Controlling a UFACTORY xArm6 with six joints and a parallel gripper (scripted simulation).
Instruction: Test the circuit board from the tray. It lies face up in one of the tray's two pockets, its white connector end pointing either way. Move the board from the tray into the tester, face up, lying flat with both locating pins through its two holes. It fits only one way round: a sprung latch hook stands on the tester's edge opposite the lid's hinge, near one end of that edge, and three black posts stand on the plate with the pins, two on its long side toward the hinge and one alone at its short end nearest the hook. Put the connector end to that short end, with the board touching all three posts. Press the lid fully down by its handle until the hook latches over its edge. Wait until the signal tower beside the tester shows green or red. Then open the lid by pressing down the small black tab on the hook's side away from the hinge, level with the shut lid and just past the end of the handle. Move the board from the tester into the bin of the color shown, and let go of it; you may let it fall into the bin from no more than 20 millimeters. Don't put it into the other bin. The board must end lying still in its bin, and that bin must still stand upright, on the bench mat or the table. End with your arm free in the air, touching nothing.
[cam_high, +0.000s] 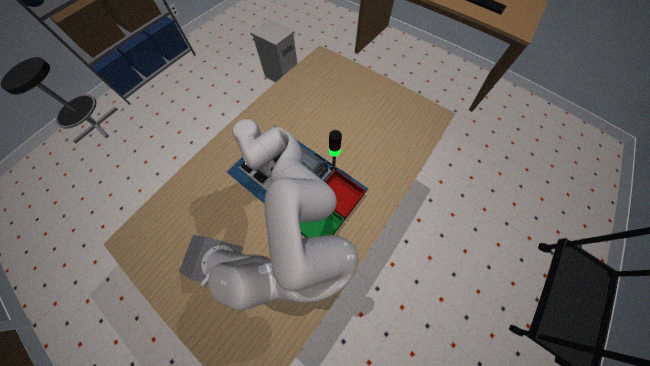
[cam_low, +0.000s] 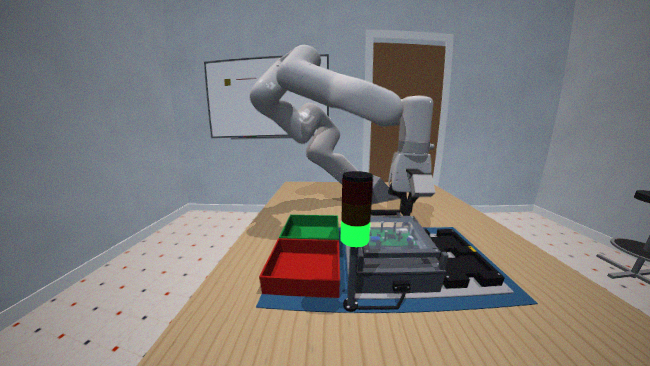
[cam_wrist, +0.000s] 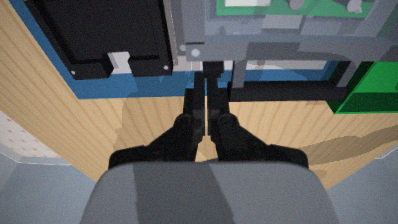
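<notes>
Now: hand 3 cm above the black latch hook, 2 cm short of it and 1 cm to the left of it. Round my hand: clear lid: 8 cm to the right, 7 cm ahead, 2 cm below; then green circuit board: 8 cm to the right, 6 cm ahead, 4 cm below; then plate: 8 cm to the right, 7 cm ahead, 4 cm below.
</notes>
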